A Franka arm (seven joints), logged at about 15 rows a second.
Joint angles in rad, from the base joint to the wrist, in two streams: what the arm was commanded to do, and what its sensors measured. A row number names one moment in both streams.
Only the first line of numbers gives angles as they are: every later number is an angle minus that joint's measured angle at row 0.
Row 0, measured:
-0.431, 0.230, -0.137, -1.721, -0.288, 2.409, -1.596
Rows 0 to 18, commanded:
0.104, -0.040, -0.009, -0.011, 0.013, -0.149, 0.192
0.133, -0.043, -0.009, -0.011, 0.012, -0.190, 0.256
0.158, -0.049, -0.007, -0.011, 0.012, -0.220, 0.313
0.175, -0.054, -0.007, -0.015, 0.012, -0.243, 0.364
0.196, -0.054, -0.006, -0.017, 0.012, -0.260, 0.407
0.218, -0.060, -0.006, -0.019, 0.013, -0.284, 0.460
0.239, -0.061, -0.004, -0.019, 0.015, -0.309, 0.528
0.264, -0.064, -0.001, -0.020, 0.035, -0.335, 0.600
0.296, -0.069, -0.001, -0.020, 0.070, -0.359, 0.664
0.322, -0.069, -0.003, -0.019, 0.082, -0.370, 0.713
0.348, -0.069, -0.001, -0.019, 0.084, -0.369, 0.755
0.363, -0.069, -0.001, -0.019, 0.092, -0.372, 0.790
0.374, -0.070, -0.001, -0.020, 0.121, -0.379, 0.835
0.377, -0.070, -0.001, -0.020, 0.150, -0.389, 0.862
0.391, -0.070, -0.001, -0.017, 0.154, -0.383, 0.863
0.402, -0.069, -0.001, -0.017, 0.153, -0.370, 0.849
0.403, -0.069, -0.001, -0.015, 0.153, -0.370, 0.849
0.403, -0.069, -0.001, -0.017, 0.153, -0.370, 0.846
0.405, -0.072, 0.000, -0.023, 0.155, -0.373, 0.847
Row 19, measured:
0.394, -0.045, 0.006, 0.000, 0.138, -0.364, 0.839
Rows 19 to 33, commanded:
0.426, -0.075, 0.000, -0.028, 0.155, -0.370, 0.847
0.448, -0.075, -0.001, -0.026, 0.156, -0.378, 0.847
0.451, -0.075, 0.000, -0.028, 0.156, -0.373, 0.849
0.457, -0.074, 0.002, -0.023, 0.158, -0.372, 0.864
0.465, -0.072, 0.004, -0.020, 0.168, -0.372, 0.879
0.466, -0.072, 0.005, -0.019, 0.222, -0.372, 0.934
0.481, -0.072, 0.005, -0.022, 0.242, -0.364, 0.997
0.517, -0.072, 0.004, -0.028, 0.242, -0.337, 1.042
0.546, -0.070, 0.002, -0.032, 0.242, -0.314, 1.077
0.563, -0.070, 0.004, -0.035, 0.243, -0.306, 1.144
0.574, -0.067, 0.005, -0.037, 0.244, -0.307, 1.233
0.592, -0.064, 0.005, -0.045, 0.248, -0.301, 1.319
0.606, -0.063, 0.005, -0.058, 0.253, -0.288, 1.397
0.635, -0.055, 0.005, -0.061, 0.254, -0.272, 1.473
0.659, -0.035, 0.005, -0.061, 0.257, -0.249, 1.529
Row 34, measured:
0.617, -0.043, 0.012, -0.029, 0.234, -0.304, 1.416
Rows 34 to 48, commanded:
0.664, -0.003, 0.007, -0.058, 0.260, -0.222, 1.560
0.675, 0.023, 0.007, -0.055, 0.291, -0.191, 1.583
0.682, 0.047, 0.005, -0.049, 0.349, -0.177, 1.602
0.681, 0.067, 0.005, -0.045, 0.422, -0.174, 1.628
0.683, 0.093, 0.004, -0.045, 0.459, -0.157, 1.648
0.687, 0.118, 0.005, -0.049, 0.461, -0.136, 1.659
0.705, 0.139, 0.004, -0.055, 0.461, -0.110, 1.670
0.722, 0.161, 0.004, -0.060, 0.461, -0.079, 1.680
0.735, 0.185, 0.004, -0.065, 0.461, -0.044, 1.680
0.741, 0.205, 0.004, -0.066, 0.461, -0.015, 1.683
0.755, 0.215, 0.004, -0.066, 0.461, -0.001, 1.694
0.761, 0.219, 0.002, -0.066, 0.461, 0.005, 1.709
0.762, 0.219, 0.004, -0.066, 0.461, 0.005, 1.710
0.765, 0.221, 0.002, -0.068, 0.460, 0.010, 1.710
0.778, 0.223, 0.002, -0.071, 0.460, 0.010, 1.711
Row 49, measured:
0.757, 0.230, 0.012, -0.060, 0.442, -0.006, 1.701
